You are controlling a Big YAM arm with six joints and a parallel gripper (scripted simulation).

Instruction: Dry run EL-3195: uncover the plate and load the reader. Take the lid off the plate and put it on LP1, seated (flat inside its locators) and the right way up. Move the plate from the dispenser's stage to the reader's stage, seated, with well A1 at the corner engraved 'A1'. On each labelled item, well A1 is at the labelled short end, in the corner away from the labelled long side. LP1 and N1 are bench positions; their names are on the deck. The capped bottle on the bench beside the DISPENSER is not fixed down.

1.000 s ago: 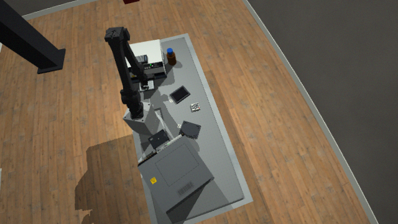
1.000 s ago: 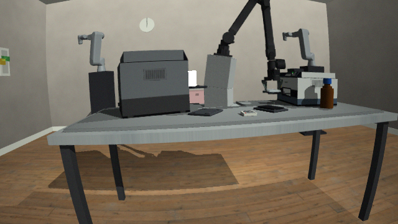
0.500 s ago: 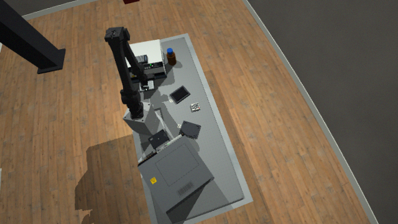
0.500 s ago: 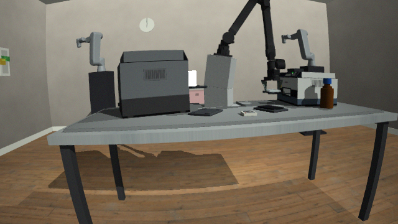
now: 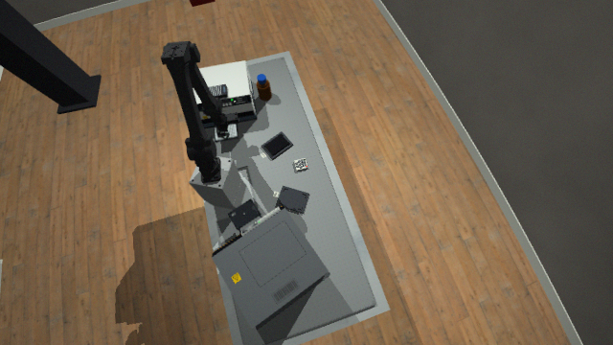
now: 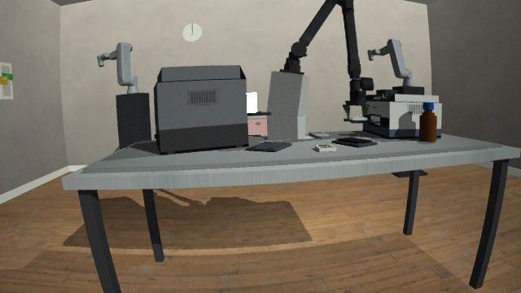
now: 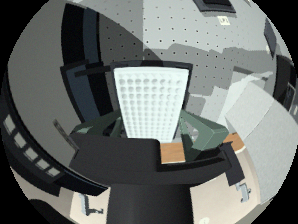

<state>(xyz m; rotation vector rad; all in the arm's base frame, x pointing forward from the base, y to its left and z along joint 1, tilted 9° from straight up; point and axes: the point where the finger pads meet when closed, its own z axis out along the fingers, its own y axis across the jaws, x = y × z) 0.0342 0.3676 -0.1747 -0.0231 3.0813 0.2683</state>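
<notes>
Now: hand right at the lidded plate. Also, from my hand: brown capped bottle (290 mm to the left, 270 mm ahead, 20 mm above).
</notes>
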